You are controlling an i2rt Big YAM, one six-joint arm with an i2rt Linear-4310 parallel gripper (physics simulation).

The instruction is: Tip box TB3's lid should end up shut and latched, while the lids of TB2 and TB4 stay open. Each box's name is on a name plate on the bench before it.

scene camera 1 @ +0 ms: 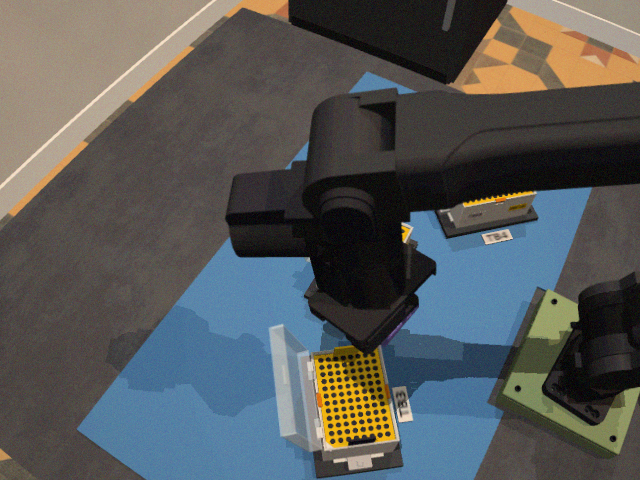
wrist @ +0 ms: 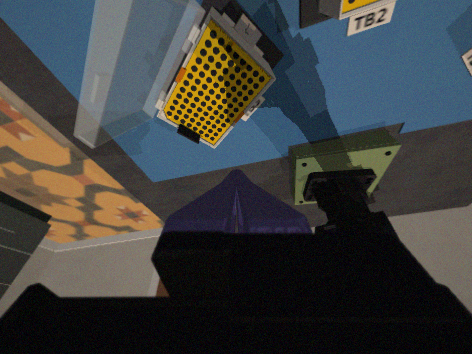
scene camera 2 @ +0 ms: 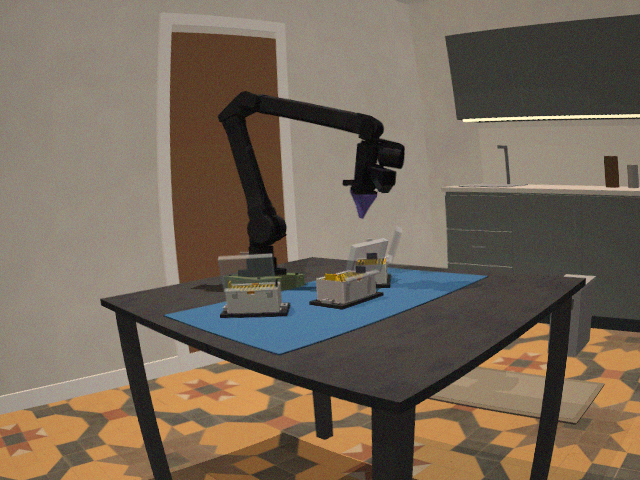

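Seen in the pictures: gripper, between the fingertips: [scene camera 1: 381, 342] [wrist: 236, 177] [scene camera 2: 361, 218]; arm's base, origin of its link: [scene camera 1: 586, 372] [wrist: 334, 183].
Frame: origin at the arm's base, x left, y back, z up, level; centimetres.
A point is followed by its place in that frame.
Observation:
TB3 [scene camera 1: 354, 400] [scene camera 2: 253, 302] holds a yellow perforated rack. Its clear lid [scene camera 1: 290, 387] [scene camera 2: 246, 265] stands open. TB2 [scene camera 1: 407, 230] @[x -2.7, y -30.2, z 2.4 cm] [scene camera 2: 345, 289] [wrist: 356, 4] @[x 7.1, y -28.7, z 2.4 cm] is mostly hidden by the arm in scene camera 1; its lid [scene camera 2: 368, 252] @[x 3.2, y -41.4, z 9.0 cm] stands open in scene camera 2. TB4 [scene camera 1: 493, 210] [scene camera 2: 383, 272] [wrist: 218, 85] has its lid [scene camera 2: 395, 242] @[x 21.7, y -31.9, z 8.3 cm] [wrist: 132, 70] @[x 26.3, y -27.7, z 6.9 cm] open. My gripper [scene camera 2: 361, 214] @[x 18.8, y -22.1, z 14.7 cm] [wrist: 236, 177] @[x 18.8, y -22.1, z 14.7 cm] is shut and empty, its purple fingertips together, high above the boxes. In scene camera 1 the wrist hides the fingertips.
Name plates TB3 [scene camera 1: 402, 404] @[x 16.4, y -17.8, z -3.1 cm], TB4 [scene camera 1: 496, 237] @[x -13.8, y -20.0, z -3.1 cm] and TB2 [wrist: 371, 19] @[x 2.0, y -26.4, z -3.1 cm] lie on the blue mat [scene camera 1: 206, 423] @[x 33.1, y -35.7, z -3.3 cm] [scene camera 2: 281, 338] @[x -26.8, y -48.3, z -3.3 cm]. The arm's green base plate [scene camera 1: 522, 379] @[x 5.9, y -6.8, z -0.1 cm] [scene camera 2: 294, 281] @[x 5.1, y -8.5, z -1.7 cm] [wrist: 345, 145] @[x 0.1, y -9.1, z -1.5 cm] stands at the robot side. The dark table [scene camera 1: 155, 170] @[x 7.9, y -69.9, z -3.6 cm] [scene camera 2: 439, 330] @[x -4.0, y -69.4, z -3.6 cm] extends around the mat.

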